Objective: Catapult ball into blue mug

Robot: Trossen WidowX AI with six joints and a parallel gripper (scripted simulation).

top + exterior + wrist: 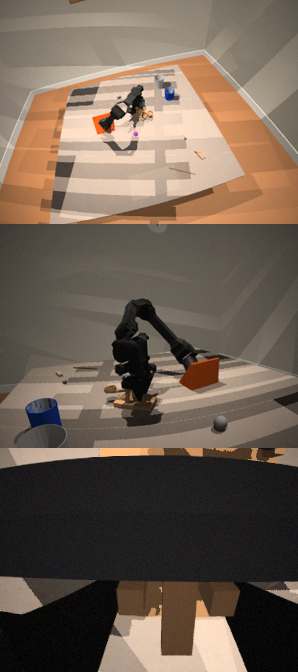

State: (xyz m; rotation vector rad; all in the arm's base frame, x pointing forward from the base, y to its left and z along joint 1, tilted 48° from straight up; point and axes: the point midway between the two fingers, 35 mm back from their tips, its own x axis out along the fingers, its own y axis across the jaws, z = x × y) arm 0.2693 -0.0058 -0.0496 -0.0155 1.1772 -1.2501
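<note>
Right now my gripper tip is 30 mm short of the catapult frame, 30 mm to the left of it and 50 mm below it. Also, from my gripper tip: purple ball 80 mm behind, 200 mm to the right, 20 mm below; then blue mug 330 mm ahead, 40 mm to the left; then wooden catapult 40 mm ahead, 60 mm to the right, 20 mm above.
</note>
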